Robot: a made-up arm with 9 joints.
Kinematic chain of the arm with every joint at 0, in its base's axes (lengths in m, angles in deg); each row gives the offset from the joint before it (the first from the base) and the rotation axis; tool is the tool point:
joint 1: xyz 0 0 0.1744 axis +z
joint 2: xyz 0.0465 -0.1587 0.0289 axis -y
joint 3: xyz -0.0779 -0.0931 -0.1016 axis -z
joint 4: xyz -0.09 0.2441 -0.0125 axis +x
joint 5: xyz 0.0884 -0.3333 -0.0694 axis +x
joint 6: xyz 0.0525 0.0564 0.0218 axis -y
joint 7: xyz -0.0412 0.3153 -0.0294 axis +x
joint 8: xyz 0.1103 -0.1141 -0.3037 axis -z
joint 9: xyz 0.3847 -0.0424 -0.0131 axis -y
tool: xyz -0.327 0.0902 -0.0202
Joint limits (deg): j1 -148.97..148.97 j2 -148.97..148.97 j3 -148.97..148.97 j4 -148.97..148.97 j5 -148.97..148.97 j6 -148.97..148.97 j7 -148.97..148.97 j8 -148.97..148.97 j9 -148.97..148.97
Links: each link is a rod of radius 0.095 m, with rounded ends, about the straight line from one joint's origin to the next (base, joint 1, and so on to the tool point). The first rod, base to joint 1, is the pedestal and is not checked.
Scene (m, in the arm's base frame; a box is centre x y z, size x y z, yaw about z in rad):
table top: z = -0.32
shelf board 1: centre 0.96 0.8 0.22 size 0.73 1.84 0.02 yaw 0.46
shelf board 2: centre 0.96 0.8 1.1 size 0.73 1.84 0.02 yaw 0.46
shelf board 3: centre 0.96 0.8 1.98 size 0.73 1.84 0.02 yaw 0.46
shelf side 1: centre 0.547 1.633 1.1 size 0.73 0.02 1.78 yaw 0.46
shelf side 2: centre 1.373 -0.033 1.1 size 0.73 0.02 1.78 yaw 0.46
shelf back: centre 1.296 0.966 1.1 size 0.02 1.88 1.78 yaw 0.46
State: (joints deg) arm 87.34 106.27 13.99 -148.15 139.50 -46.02 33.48 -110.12 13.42
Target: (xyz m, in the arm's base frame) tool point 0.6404 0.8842 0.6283
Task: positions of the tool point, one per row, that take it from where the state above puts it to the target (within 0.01 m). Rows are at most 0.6 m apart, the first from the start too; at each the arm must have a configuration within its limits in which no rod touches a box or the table.
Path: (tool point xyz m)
1: -0.6619 0.5095 0.4338
2: -0.3870 0.7527 0.6295
3: 0.0760 0.9209 0.7087
4: 0.6404 0.8842 0.6283

